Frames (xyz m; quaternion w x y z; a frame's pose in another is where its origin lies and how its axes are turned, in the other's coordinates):
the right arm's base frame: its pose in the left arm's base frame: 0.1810 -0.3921 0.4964 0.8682 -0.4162 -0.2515 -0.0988
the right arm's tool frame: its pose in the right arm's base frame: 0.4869 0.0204 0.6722 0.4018 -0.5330 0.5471 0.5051
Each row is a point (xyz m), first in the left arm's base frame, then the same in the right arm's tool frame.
Working: the left arm's base frame: its pose in the right arm's tool frame: 0.5632 0.7654 0.6659 0.3145 0.7030 -0.6368 -0.0371

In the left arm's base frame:
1: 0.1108 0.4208 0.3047
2: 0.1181 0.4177 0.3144
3: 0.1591 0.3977 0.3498
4: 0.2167 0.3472 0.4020
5: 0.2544 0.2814 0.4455
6: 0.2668 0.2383 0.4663
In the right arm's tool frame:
1: 0.0790 0.5471 0.6669
2: 0.0787 0.5365 0.6601
3: 0.0877 0.4847 0.6363
4: 0.1188 0.4107 0.5900
5: 0.1635 0.3583 0.5361
6: 0.1940 0.3383 0.5027

